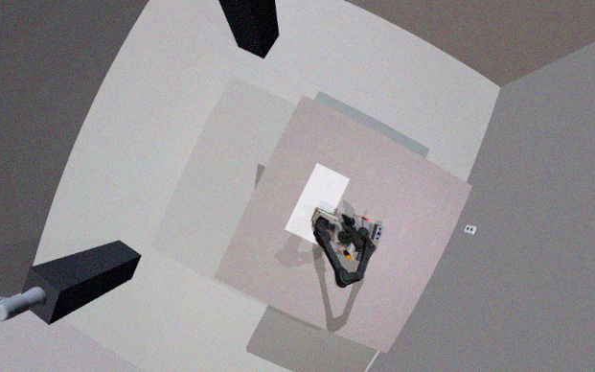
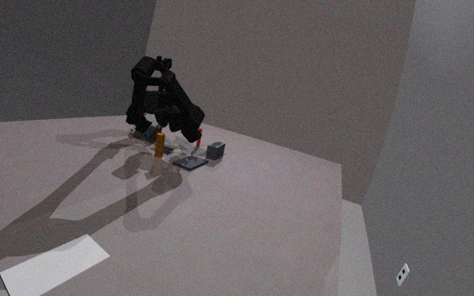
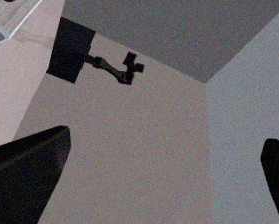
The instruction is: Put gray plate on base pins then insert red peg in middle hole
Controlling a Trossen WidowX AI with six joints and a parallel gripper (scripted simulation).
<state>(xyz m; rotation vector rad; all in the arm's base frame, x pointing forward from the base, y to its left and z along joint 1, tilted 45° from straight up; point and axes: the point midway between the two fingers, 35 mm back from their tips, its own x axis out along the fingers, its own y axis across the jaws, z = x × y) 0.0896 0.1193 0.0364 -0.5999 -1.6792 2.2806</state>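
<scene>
My gripper tip is now 28 cm short of the gray plate, 2 cm to the right of it and 12 cm above it. Also, from my gripper tip: orange cylinder 17 cm ahead, 18 cm to the right, 12 cm below; then red peg 16 cm ahead, 6 cm to the left, 12 cm below; then base 28 cm ahead, 13 cm to the right, 15 cm below.
</scene>
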